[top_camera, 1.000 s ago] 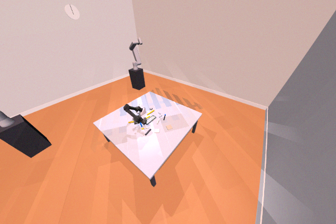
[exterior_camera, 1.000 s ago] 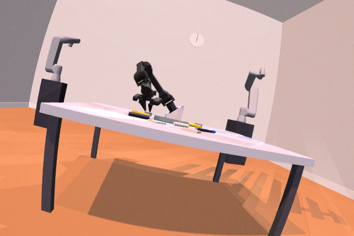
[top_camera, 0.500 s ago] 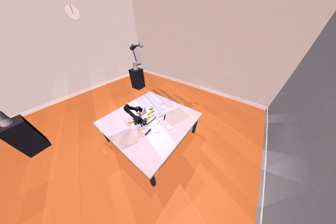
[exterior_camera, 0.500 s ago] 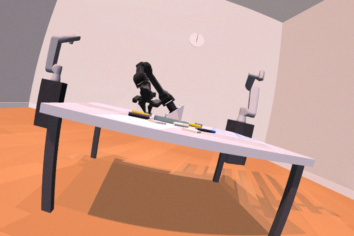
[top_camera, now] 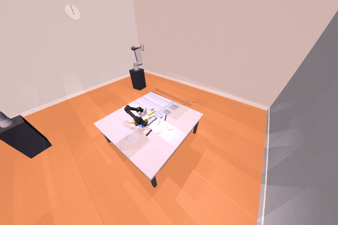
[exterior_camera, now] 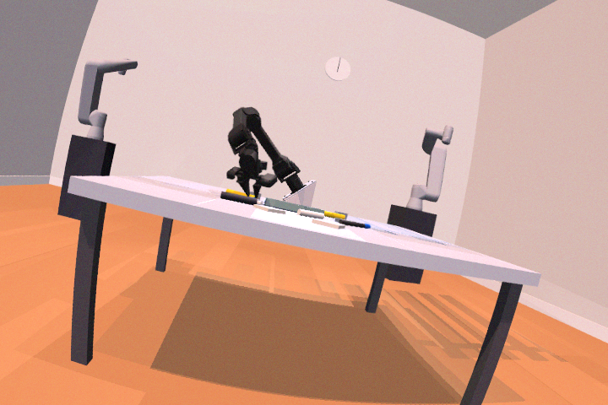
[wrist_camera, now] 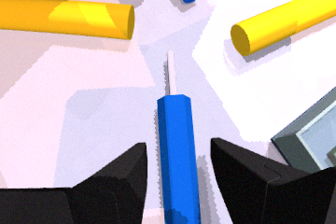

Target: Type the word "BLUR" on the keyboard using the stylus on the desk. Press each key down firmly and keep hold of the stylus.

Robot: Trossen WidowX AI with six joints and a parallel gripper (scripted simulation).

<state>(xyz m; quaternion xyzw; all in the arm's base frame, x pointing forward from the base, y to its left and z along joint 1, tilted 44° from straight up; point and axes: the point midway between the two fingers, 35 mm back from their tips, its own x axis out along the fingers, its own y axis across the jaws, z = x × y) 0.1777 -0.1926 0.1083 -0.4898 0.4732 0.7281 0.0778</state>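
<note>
My gripper tip is now 10 mm to the right of the blue stylus, 10 mm past it and 10 mm above it.
</note>
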